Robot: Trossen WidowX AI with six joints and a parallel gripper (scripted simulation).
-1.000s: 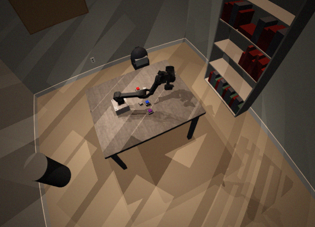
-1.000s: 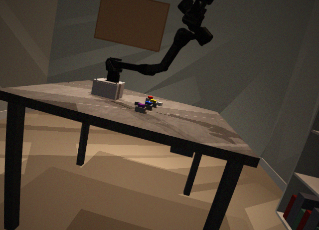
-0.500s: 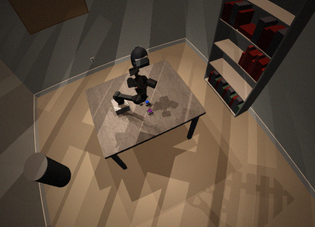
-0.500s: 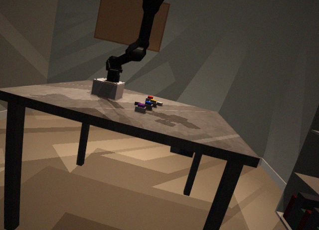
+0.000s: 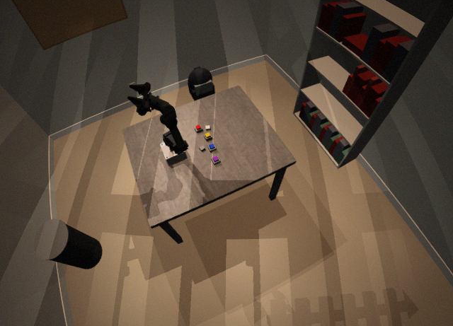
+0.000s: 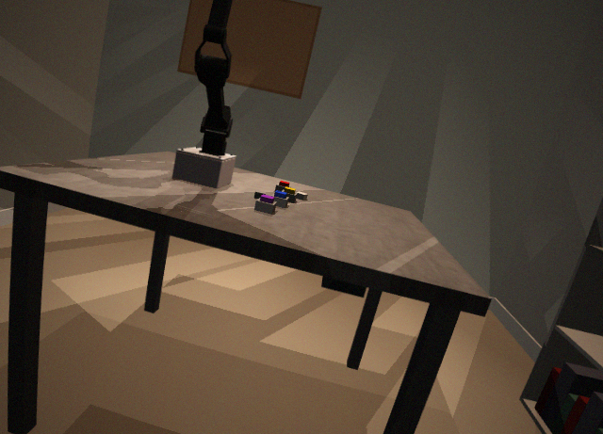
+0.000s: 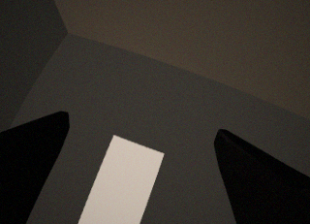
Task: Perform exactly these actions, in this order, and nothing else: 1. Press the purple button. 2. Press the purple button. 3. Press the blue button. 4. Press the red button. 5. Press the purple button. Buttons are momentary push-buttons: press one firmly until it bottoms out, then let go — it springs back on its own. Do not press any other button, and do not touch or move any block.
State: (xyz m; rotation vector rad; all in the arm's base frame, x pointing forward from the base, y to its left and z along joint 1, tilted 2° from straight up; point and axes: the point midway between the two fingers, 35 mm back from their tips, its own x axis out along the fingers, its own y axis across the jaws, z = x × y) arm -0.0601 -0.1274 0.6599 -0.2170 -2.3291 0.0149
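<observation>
Now: gripper tip 350 mm short of the purple button, 30 mm to the left of it and 740 mm above it. The rest, counted from my gripper tip: grey block: 290 mm ahead, 100 mm to the left, 760 mm below; then yellow button: 360 mm ahead, 190 mm to the left, 740 mm below; then blue button: 360 mm ahead, 80 mm to the left, 740 mm below.
</observation>
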